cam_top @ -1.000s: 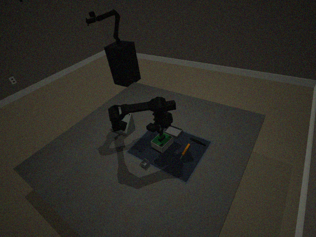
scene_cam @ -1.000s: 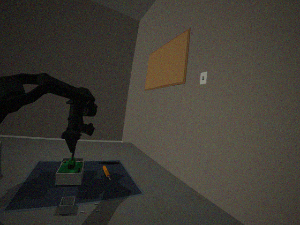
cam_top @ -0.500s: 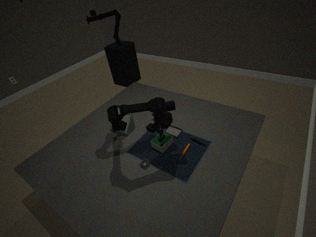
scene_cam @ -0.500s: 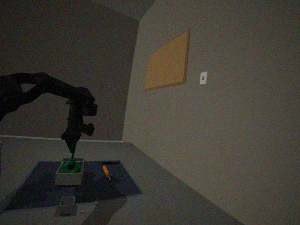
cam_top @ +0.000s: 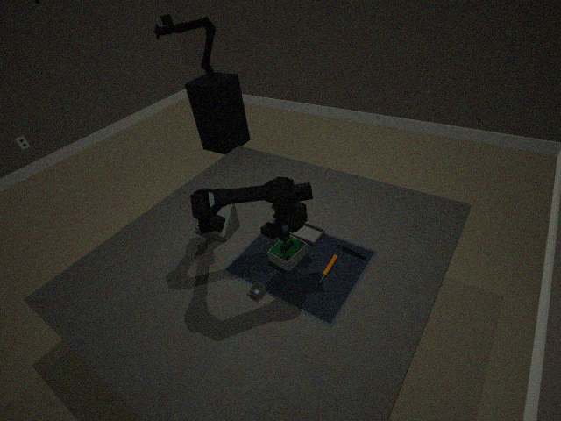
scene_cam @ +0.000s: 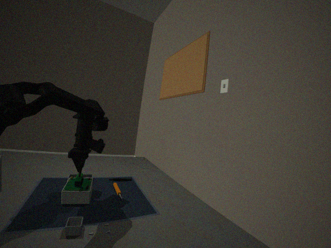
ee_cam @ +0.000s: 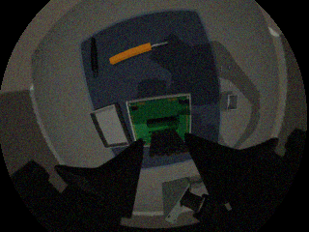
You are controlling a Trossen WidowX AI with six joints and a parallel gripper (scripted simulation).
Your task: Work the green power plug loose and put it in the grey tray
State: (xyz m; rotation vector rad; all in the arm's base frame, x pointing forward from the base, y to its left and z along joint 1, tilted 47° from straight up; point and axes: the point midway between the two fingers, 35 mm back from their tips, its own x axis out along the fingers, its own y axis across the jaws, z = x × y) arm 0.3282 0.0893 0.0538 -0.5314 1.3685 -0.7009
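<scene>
The green power plug is 3 cm below my gripper tip. The rest, counted from my gripper tip: blue mat: 11 cm below, 5 cm ahead.
</scene>
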